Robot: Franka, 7 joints.
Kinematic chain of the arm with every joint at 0, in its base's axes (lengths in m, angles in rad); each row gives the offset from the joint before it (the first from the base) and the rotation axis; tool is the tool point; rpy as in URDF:
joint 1: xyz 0 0 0.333 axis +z
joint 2: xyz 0 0 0 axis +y
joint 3: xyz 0 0 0.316 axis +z
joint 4: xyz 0.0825 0 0 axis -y
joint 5: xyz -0.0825 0 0.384 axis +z
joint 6: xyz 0 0 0 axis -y
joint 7: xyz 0.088 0 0 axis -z
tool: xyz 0 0 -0.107 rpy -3.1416 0 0
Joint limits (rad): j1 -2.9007..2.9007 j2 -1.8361..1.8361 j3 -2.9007..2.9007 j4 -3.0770..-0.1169 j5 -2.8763..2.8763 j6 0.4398..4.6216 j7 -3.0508..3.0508
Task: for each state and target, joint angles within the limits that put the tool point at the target. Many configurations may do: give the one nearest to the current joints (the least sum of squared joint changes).
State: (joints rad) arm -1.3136 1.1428 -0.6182 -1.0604 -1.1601 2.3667 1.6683
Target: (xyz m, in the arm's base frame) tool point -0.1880 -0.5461 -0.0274
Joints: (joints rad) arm -1.2811 1.2017 -0.5438 -1.7196 -1.1170 2.2422 1.6683
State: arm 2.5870 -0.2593 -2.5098 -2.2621 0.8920 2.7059 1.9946
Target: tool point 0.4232 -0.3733 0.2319
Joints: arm 2.2212 -0.3604 -2.8829 -2.2017 0.9037 2.7759 1.9946
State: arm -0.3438 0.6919 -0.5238 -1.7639 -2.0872 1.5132 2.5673
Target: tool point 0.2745 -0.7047 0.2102
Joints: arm -0.7199 1.1029 -0.5642 -1.3782 -2.2007 1.7270 2.5673
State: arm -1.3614 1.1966 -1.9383 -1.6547 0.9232 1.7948 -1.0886
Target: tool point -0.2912 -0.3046 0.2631
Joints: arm -0.8787 1.1357 -1.5815 -2.3013 0.8151 1.3848 -1.0886
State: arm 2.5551 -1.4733 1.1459 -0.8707 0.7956 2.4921 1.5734
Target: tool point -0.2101 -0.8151 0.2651
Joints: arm 1.7769 -1.7680 1.3724 -0.7675 0.7830 2.5180 1.5734
